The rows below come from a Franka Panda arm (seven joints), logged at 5 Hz.
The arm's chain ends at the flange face. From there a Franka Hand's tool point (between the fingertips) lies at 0.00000 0.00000 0.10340 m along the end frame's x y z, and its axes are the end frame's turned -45 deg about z.
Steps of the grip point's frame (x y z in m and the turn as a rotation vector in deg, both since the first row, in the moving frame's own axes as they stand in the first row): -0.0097, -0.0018, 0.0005, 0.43, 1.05, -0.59; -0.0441, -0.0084, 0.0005, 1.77, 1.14, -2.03; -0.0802, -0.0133, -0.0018, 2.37, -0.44, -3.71; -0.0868, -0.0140, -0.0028, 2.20, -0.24, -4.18; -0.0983, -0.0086, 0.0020, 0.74, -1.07, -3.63; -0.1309, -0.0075, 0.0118, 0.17, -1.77, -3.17
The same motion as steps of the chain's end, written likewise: -0.0089, 0.0075, 0.0005, 1.05, 0.44, -0.59; -0.0363, 0.0289, 0.0006, 2.06, -0.45, -2.03; -0.0625, 0.0496, -0.0017, 1.36, -1.99, -3.71; -0.0681, 0.0539, -0.0027, 1.39, -1.73, -4.18; -0.0733, 0.0629, 0.0020, -0.23, -1.28, -3.63; -0.0954, 0.0851, 0.0118, -1.13, -1.37, -3.17
